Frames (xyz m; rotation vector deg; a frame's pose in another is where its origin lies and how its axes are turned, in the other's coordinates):
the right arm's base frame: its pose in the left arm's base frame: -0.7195 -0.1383 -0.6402 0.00 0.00 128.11
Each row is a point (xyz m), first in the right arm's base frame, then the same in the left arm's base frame.
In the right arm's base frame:
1: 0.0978 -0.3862 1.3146
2: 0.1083 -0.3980 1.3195
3: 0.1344 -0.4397 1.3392
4: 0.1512 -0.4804 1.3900
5: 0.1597 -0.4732 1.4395
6: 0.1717 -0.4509 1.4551
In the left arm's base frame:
1: -0.4760 0.1770 0.6744
2: -0.4732 0.1925 0.6793
3: -0.4565 0.2388 0.6990
4: -0.4348 0.2772 0.7498
5: -0.4457 0.2794 0.7993
6: -0.4707 0.2751 0.8149

